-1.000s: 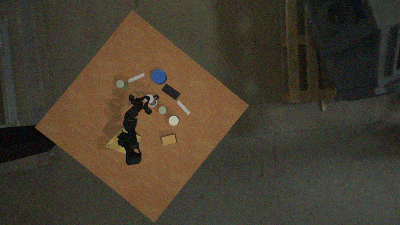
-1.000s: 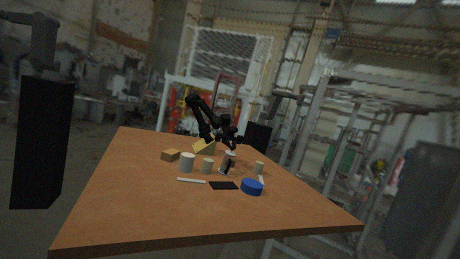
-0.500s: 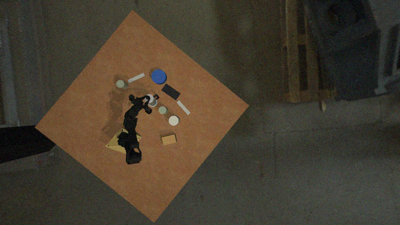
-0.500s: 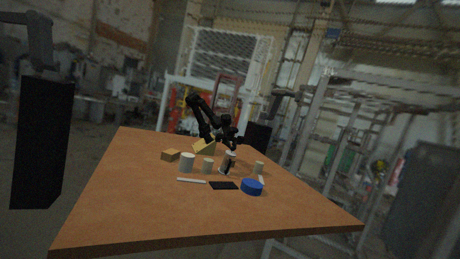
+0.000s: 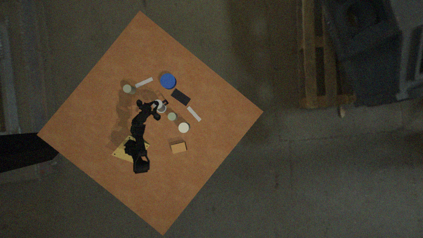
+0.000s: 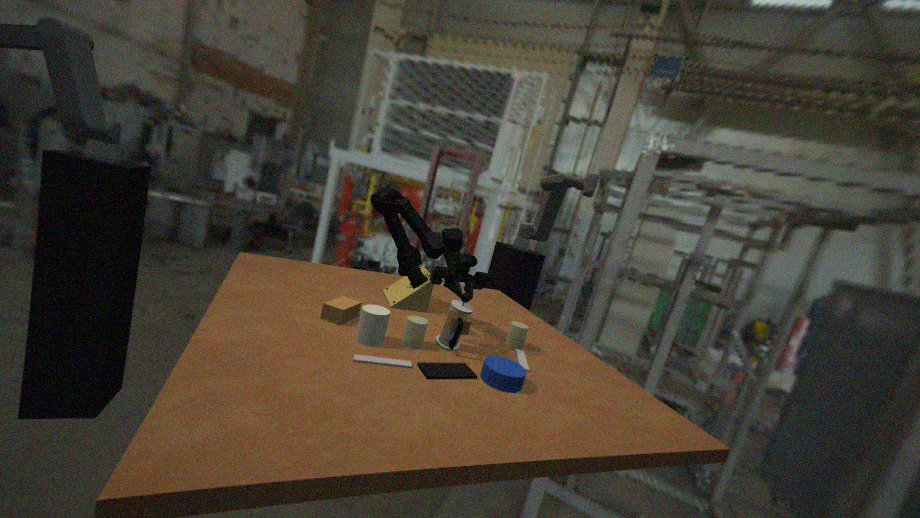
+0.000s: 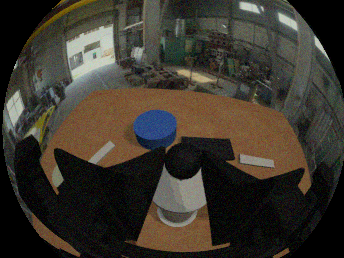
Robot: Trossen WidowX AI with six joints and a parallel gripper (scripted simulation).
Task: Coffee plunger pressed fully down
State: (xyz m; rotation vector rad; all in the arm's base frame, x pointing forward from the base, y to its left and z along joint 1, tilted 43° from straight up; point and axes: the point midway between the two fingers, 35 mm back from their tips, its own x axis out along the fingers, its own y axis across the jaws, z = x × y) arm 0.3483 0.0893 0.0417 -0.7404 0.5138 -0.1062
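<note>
The coffee press is 10 mm behind my gripper tip, 10 mm to the right of it and 90 mm below it. The rest, counted from my gripper tip: small brown cube 160 mm behind, 80 mm to the left, 150 mm below; blue disc 160 mm ahead, 90 mm to the left, 150 mm below; dark flat plate 140 mm ahead, 60 mm to the right, 170 mm below.
</note>
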